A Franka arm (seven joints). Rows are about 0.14 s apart.
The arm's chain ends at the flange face. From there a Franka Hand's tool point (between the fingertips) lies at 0.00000 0.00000 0.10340 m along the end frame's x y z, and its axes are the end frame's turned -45 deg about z.
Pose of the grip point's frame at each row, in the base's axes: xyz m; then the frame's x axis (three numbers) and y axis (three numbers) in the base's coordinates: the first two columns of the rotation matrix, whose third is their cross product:
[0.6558, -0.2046, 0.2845, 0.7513, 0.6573, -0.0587, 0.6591, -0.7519, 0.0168]
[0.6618, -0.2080, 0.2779, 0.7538, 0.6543, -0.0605, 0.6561, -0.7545, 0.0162]
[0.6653, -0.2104, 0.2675, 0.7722, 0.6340, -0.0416, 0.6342, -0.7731, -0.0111]
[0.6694, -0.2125, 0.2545, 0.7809, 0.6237, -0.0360, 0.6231, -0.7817, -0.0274]
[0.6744, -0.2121, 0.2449, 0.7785, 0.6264, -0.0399, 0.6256, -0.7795, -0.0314]
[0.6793, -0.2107, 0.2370, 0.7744, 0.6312, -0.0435, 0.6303, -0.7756, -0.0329]
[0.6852, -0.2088, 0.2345, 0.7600, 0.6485, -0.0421, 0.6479, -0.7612, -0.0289]
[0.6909, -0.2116, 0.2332, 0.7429, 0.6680, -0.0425, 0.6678, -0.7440, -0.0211]
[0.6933, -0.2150, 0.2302, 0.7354, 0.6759, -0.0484, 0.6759, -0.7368, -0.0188]
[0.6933, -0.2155, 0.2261, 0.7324, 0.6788, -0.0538, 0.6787, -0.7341, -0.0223]
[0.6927, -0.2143, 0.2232, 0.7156, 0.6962, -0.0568, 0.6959, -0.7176, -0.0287]
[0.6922, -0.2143, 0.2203, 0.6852, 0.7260, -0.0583, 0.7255, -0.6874, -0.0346]
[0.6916, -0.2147, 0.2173, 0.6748, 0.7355, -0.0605, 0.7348, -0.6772, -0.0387]
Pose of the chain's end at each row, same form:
[0.6592, -0.1993, 0.3877, 0.9973, -0.0669, -0.0296, -0.0652, -0.9965, 0.0534]
[0.6654, -0.2026, 0.3811, 0.9969, -0.0709, -0.0313, -0.0691, -0.9962, 0.0542]
[0.6694, -0.2086, 0.3708, 0.9945, -0.0984, -0.0373, -0.0976, -0.9950, 0.0216]
[0.6741, -0.2124, 0.3578, 0.9928, -0.1117, -0.0448, -0.1116, -0.9938, 0.0061]
[0.6796, -0.2120, 0.3482, 0.9928, -0.1083, -0.0504, -0.1081, -0.9941, 0.0060]
[0.6849, -0.2105, 0.3402, 0.9933, -0.1021, -0.0540, -0.1019, -0.9948, 0.0075]
[0.6905, -0.2083, 0.3378, 0.9955, -0.0797, -0.0502, -0.0793, -0.9968, 0.0093]
[0.6956, -0.2103, 0.3365, 0.9975, -0.0537, -0.0450, -0.0531, -0.9984, 0.0151]
[0.6983, -0.2130, 0.3335, 0.9979, -0.0431, -0.0475, -0.0421, -0.9989, 0.0209]
[0.6989, -0.2134, 0.3293, 0.9978, -0.0391, -0.0538, -0.0380, -0.9991, 0.0223]
[0.6990, -0.2123, 0.3264, 0.9981, -0.0151, -0.0605, -0.0139, -0.9997, 0.0199]
[0.6989, -0.2124, 0.3235, 0.9975, 0.0273, -0.0657, 0.0285, -0.9994, 0.0168]
[0.6988, -0.2128, 0.3204, 0.9967, 0.0412, -0.0701, 0.0424, -0.9989, 0.0154]

